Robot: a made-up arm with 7 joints.
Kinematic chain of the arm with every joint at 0, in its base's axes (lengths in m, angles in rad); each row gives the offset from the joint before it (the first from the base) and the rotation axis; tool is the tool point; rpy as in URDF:
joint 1: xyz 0 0 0.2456 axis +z
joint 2: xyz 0 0 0 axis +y
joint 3: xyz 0 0 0.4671 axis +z
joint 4: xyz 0.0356 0 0 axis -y
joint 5: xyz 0.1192 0 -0.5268 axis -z
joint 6: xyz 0 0 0 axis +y
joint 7: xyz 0.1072 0 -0.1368 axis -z
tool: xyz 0 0 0 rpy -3.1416 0 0
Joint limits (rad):
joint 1: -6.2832..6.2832
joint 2: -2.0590..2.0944
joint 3: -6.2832..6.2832
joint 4: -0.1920..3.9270
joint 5: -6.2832..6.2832
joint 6: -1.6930..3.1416
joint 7: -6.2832..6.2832
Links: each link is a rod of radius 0.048 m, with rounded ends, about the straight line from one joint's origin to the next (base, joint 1, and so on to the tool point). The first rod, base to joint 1, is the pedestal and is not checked.
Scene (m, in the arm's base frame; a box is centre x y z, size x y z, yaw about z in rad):
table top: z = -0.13
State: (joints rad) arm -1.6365 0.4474 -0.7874 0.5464 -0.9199 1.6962 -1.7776
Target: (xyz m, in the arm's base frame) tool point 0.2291 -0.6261 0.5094
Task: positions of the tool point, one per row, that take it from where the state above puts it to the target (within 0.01 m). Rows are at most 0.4 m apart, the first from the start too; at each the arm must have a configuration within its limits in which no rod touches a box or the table.
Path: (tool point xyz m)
1: -0.2985 -0.4058 0.1768
2: -0.0715 -0.6075 0.3087
3: 0.2291 -0.6261 0.5094

